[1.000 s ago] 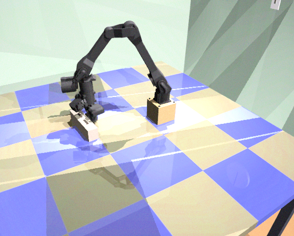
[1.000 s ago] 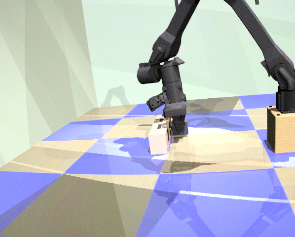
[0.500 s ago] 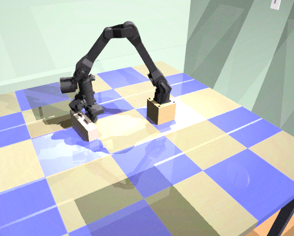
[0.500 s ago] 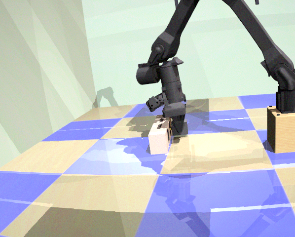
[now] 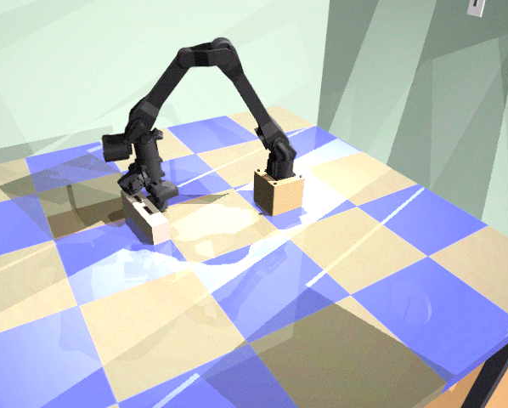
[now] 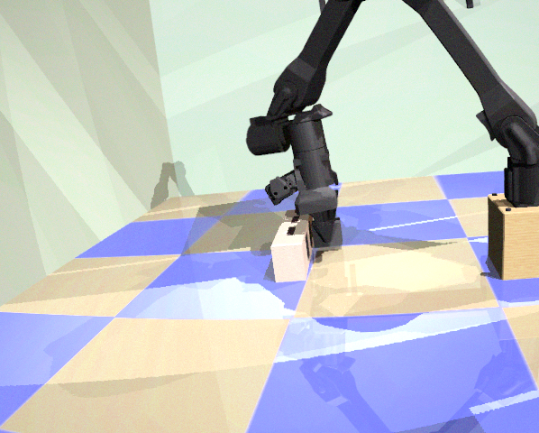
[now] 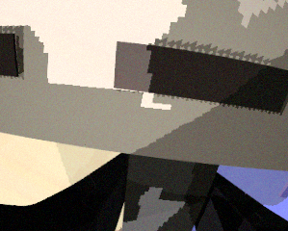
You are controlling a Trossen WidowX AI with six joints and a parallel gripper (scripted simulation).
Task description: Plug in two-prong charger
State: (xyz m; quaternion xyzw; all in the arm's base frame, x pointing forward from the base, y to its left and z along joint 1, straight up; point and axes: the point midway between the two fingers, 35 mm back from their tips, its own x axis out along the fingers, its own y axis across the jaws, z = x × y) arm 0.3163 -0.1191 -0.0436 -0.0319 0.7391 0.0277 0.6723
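Now: the black two-prong charger 20 mm ahead of my gripper tip and 10 mm above it.
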